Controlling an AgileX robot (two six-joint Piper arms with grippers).
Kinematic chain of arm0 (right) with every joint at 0, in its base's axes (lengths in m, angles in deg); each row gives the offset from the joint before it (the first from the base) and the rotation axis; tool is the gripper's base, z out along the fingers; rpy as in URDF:
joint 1: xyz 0 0 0.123 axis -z
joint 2: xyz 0 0 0 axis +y
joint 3: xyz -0.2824 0 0.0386 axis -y
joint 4: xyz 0.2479 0 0.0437 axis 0.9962 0 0.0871
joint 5: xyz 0 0 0 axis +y
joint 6: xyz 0.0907 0 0.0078 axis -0.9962 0 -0.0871
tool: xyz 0 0 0 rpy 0 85 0
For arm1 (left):
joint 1: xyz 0 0 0.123 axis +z
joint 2: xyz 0 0 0 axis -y
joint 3: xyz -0.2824 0 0.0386 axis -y
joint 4: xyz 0.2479 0 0.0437 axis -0.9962 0 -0.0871
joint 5: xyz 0 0 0 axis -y
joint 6: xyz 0.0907 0 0.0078 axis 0.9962 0 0.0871
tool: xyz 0 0 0 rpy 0 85 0
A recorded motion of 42 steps. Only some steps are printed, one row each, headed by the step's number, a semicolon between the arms.
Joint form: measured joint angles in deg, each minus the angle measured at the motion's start. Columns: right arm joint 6, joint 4, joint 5, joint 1, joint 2, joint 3; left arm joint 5, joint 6, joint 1, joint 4, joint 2, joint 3.
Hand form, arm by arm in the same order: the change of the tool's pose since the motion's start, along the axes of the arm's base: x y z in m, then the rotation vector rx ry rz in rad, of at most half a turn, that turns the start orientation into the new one. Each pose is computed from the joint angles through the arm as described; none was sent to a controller.
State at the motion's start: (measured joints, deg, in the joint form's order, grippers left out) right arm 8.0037 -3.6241 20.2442 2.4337 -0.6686 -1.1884; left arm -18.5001 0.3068 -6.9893 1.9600 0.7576 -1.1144
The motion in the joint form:
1: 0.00 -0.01 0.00 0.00 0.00 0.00; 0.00 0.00 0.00 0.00 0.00 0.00
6: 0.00 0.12 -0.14 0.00 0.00 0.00; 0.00 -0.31 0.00 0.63 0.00 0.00
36: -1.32 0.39 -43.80 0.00 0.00 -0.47; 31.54 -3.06 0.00 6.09 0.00 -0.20
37: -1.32 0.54 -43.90 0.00 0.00 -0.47; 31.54 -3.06 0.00 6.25 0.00 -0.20
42: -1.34 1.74 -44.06 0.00 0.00 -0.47; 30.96 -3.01 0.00 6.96 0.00 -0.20
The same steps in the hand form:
1: 0.0000 0.0000 0.0000 -0.0002 0.0000 0.0000; 0.0000 0.0000 0.0000 0.0000 0.0000 0.0000
6: 0.0001 0.0001 0.0002 0.0020 -0.0025 0.0003; 0.0000 -0.0003 0.0000 -0.0161 0.0020 0.0004
36: -0.0063 0.0043 0.0647 -0.0055 -0.7553 0.0485; -0.0008 0.0040 0.0481 -0.2262 -0.5214 0.0380
37: -0.0064 0.0042 0.0649 -0.0031 -0.7572 0.0478; -0.0008 0.0040 0.0481 -0.2290 -0.5210 0.0385
42: -0.0065 0.0035 0.0651 0.0175 -0.7613 0.0415; -0.0006 0.0041 0.0472 -0.2391 -0.5094 0.0403

